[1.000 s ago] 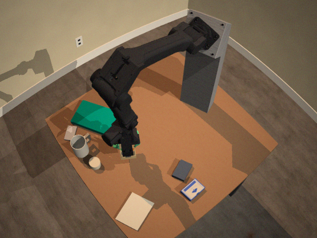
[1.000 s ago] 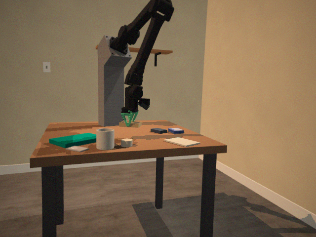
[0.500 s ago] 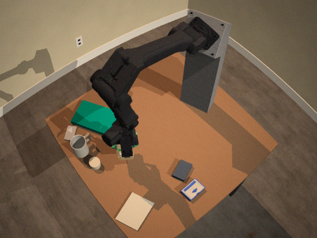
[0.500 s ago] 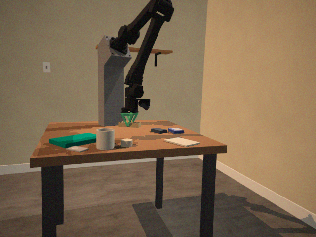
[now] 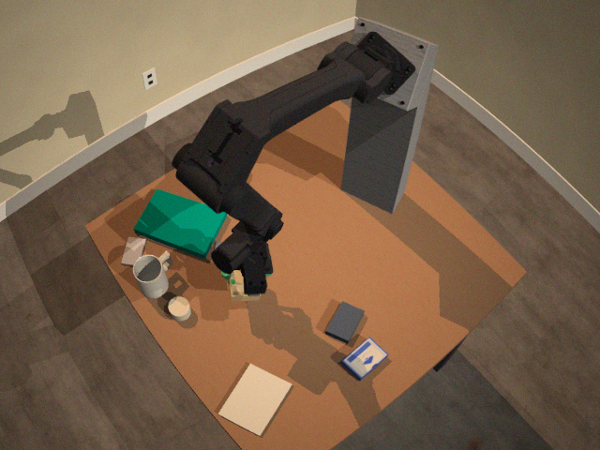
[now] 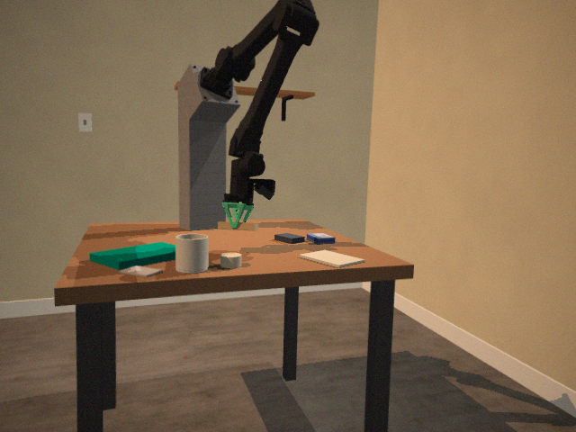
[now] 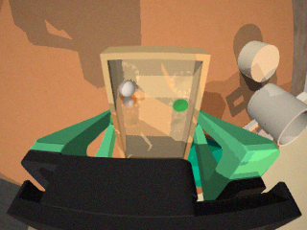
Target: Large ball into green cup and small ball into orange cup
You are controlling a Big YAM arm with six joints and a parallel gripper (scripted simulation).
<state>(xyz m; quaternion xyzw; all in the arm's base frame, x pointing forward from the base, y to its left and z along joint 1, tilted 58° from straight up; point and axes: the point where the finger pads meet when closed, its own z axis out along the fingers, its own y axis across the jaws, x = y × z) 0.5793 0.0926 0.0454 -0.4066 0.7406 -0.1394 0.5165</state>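
My gripper is now 140 mm to the left of the grey cube, 80 mm above it and 10 mm short of it. The rest, counted from my hand: dark box 190 mm behind, 170 mm to the left, 70 mm below; then wooden puzzle 10 mm below; then grey mug 210 mm ahead, 100 mm to the right, 40 mm below.
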